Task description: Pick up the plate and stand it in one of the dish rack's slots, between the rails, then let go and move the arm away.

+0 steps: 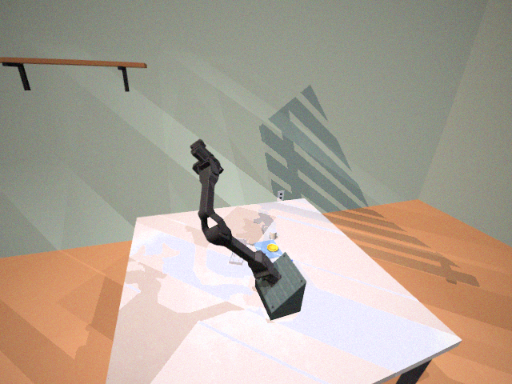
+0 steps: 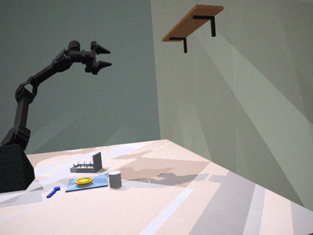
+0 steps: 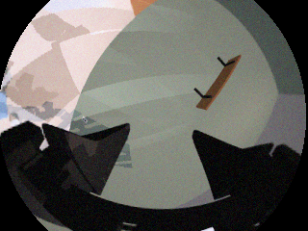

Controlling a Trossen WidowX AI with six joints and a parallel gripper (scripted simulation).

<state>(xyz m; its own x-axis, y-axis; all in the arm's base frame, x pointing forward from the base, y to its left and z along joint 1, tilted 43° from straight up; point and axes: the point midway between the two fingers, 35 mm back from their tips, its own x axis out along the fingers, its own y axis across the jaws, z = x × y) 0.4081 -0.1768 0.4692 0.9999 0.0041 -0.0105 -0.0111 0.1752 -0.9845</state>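
The yellow plate lies 52 cm below my gripper tip, 33 cm to the right of it and 19 cm behind it. The rest, counted from my gripper tip: blue spoon 53 cm below, 35 cm to the right, 30 cm behind; then grey cup 51 cm below, 39 cm to the right, 8 cm behind; then grey dish rack 51 cm below, 18 cm behind, 13 cm to the right.
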